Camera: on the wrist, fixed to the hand. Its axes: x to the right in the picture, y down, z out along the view.
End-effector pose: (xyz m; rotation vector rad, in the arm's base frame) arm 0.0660 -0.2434 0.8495 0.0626 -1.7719 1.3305
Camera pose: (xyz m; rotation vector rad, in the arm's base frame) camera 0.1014 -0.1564 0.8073 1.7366 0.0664 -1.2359
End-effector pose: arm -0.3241 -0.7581 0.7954 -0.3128 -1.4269 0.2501
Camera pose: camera -0.2360 -0.7209 0.7573 1.9276 -0.4192 -2.3417
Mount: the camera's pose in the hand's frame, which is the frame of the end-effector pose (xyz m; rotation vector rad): -0.0108 0.0499 -0.0894 0.1287 0.1145 3.0199
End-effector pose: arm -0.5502 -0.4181 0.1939 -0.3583 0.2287 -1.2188
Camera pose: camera -0.5425 -0.4060 0.0920 0.3498 0.4116 1.7326
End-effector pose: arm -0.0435 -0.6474 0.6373 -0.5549 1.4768 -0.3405
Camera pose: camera -0.1387 -0.6129 0.6189 1.9218 0.8649 1.8193
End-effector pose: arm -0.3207 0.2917 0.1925 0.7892 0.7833 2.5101
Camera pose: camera -0.3772 0.2130 0.1576 -0.5573 0.4526 -0.5109
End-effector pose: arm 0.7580 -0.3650 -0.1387 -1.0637 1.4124 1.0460
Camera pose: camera 0.6904 -0.4397 -0.1176 -1.4271 -1.2959 -1.2584
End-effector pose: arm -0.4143 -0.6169 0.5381 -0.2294 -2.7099 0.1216
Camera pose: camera -0.3606 -0.5653 0.6092 -3.0241 0.1095 0.7754
